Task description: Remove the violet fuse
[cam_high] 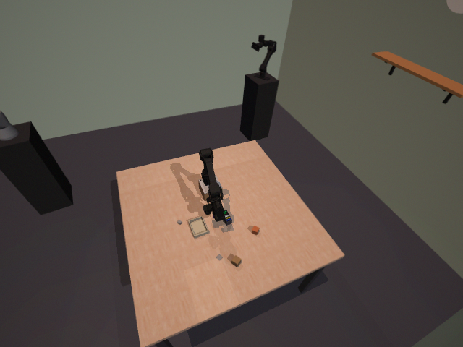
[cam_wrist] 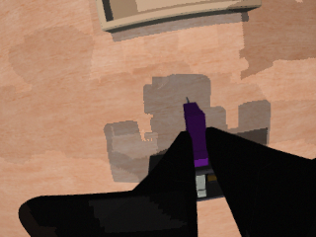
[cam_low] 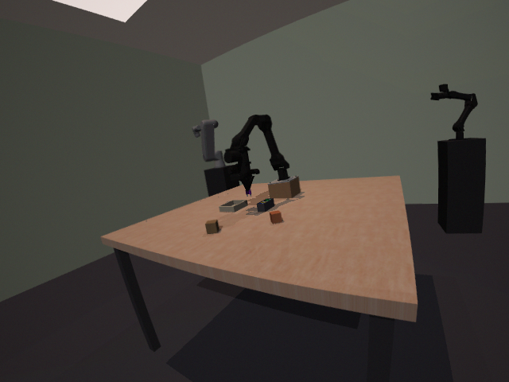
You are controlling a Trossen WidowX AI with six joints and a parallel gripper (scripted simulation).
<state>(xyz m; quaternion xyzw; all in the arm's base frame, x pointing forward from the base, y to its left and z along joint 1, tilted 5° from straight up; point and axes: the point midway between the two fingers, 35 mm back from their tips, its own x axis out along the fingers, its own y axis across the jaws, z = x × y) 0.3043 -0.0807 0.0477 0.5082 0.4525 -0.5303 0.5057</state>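
The tray lies 20 mm behind my gripper tip, 120 mm to the right of it and 90 mm below it. The rest, counted from my gripper tip: orange cube (180 mm ahead, 220 mm to the left, 80 mm below); violet fuse (10 mm below); brown cube (310 mm ahead, 10 mm to the right, 80 mm below).
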